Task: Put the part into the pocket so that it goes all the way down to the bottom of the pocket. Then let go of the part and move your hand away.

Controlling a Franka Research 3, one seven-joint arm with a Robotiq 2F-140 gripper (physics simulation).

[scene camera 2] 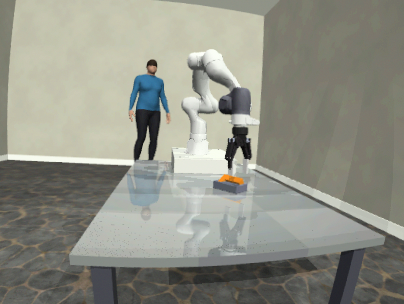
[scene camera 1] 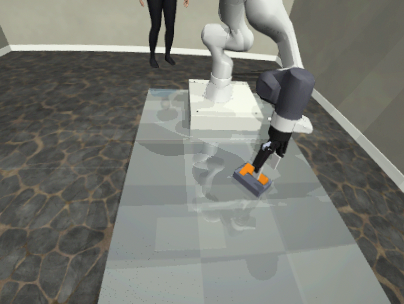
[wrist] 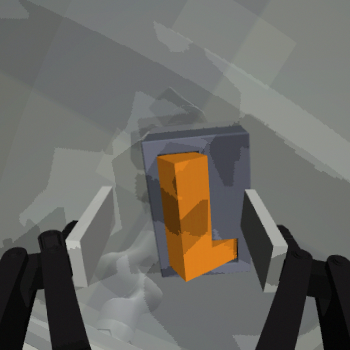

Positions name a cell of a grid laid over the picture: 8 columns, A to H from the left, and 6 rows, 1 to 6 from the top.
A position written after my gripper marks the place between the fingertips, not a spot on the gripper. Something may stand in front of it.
Note:
My gripper (scene camera 1: F4) is open and holds nothing. Also in view: an orange L-shaped block (wrist: E4). Also in view: a grey pocket block (wrist: F3).
My gripper shows as well in scene camera 2 (scene camera 2: E4) and in the wrist view (wrist: E4).

